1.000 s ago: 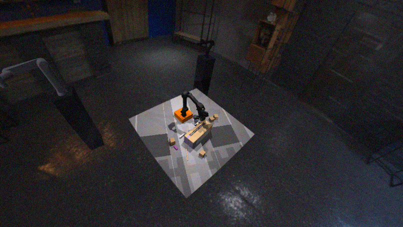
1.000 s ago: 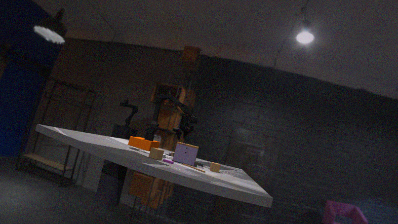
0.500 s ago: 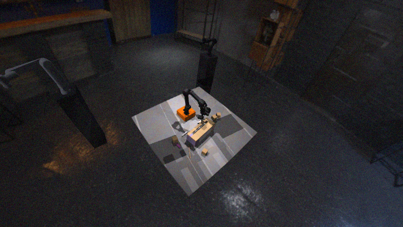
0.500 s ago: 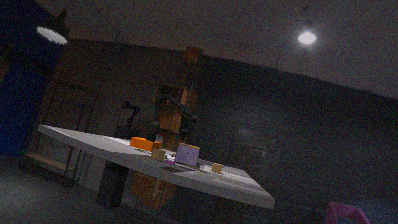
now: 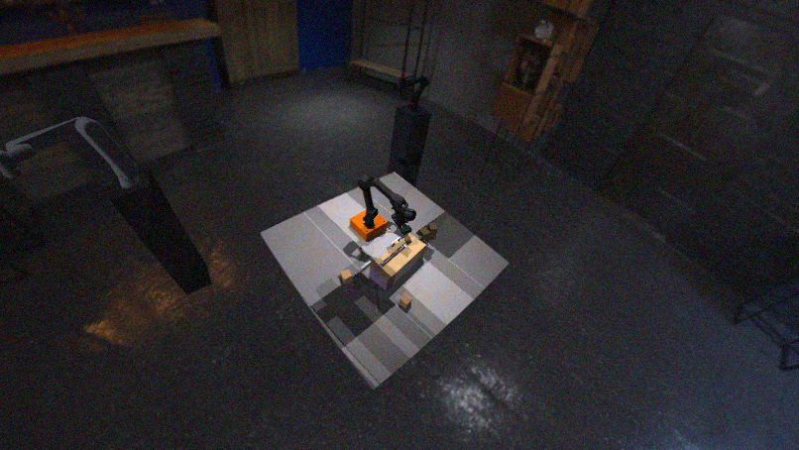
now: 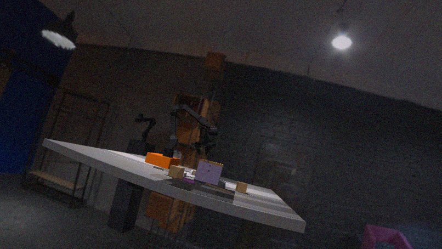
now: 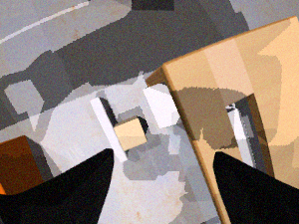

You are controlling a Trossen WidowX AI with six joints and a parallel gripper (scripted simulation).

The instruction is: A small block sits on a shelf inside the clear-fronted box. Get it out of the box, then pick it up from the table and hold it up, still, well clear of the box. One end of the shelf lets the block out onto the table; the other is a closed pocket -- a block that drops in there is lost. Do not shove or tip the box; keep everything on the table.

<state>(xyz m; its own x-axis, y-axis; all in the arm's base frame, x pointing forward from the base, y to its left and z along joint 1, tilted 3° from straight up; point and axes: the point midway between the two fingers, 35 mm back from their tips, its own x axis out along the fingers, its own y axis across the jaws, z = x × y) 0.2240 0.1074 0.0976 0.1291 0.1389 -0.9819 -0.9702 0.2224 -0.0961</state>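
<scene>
The tan block is 14 cm below my gripper tip, 2 cm behind it and 1 cm to the right of it. Round my gripper tip: thin stick (38 cm to the right, 26 cm ahead, 15 cm below); box (13 cm to the right, 9 cm below, 9 cm ahead).
</scene>
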